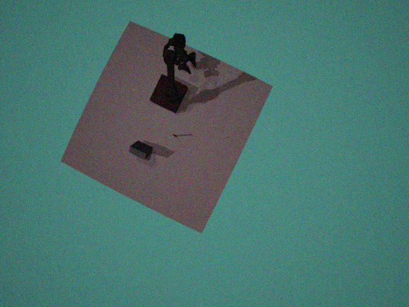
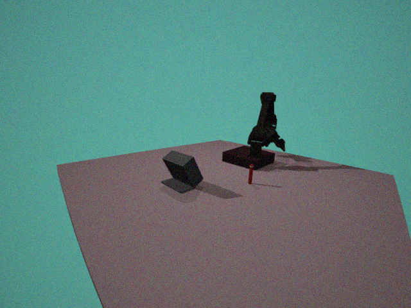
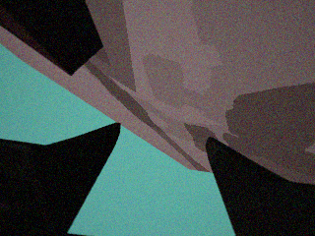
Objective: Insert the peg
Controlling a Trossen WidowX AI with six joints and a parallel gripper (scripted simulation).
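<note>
My gripper tip is now 50 cm short of the red peg and 11 cm to the right of it. The rest, counted from my gripper tip: sloped panel (71 cm ahead, 6 cm to the right).
</note>
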